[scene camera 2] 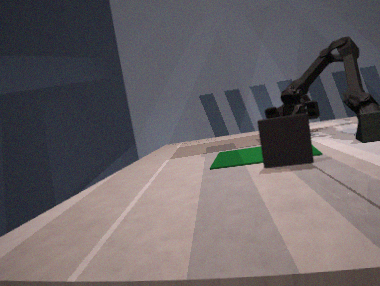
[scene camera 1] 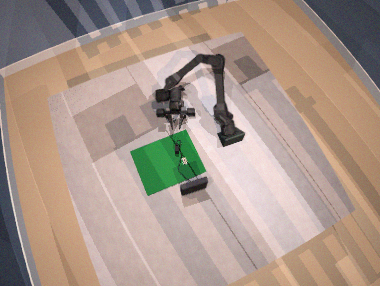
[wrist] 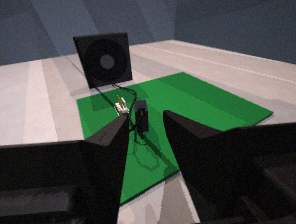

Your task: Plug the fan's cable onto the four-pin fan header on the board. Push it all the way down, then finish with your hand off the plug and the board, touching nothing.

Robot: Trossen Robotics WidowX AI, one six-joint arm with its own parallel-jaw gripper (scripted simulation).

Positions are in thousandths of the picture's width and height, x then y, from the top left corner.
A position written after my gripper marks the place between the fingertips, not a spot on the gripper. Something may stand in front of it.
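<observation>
My gripper is in scene camera 2 (scene camera 2: 751,421), and the wrist view shows my gripper (wrist: 495,520) too. There's a fan (scene camera 2: 754,491), and in the wrist view I see the fan (wrist: 360,252) as well. I also see a green board (scene camera 1: 414,575); scene camera 2 shows the green board (scene camera 2: 654,547), and so does the wrist view, with the green board (wrist: 508,717).
</observation>
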